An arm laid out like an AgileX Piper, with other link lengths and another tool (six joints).
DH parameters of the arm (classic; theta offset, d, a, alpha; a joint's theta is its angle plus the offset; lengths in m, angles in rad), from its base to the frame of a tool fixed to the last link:
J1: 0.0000 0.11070 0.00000 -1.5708
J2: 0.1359 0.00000 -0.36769 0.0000
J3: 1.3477 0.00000 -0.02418 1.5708
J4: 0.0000 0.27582 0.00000 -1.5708
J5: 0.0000 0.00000 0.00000 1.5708
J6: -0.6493 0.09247 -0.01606 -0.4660
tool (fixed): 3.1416 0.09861 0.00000 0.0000
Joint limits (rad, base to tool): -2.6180..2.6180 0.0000..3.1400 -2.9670..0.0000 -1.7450..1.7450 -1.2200..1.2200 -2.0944..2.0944
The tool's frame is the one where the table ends.
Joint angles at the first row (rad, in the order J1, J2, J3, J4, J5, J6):
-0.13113 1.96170 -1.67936 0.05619 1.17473 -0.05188
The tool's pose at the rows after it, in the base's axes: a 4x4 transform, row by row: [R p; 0 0 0 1], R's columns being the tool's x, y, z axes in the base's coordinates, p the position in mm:
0.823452 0.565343 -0.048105 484.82; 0.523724 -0.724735 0.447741 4.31; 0.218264 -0.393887 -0.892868 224.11; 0 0 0 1
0.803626 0.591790 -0.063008 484.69; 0.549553 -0.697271 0.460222 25.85; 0.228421 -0.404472 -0.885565 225.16; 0 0 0 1
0.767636 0.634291 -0.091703 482.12; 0.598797 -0.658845 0.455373 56.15; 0.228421 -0.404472 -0.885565 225.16; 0 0 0 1
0.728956 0.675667 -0.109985 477.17; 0.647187 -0.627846 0.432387 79.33; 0.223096 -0.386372 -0.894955 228.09; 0 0 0 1
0.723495 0.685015 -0.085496 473.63; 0.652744 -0.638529 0.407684 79.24; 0.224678 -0.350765 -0.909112 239.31; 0 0 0 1
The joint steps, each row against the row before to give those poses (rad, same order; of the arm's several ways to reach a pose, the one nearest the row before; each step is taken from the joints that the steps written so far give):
0.01103 0.00000 0.00000 0.05146 -0.00001 -0.01137
0.03871 0.00000 0.00000 0.01687 0.00001 -0.00079
0.06266 0.00000 0.00000 0.00000 0.00000 0.00000
0.05515 -0.00866 0.00002 -0.01957 -0.00002 -0.00002
0.01121 -0.02707 0.00000 -0.03312 0.00000 0.01824

